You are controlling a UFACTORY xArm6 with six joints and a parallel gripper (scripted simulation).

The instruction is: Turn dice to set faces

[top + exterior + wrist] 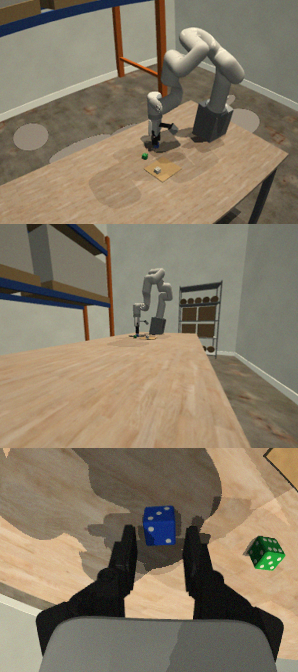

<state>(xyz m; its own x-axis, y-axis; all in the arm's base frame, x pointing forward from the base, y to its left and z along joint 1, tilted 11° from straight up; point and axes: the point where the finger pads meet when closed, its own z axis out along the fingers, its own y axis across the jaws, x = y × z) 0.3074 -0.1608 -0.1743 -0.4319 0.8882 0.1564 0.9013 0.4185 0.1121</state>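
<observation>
My hand is 4 cm above the blue die. From my hand the other things lie so: green die (11 cm ahead, 4 cm below, 2 cm to the left); then tan mat (15 cm to the left, 12 cm ahead, 5 cm below); then white die (15 cm to the left, 15 cm ahead, 3 cm below).
</observation>
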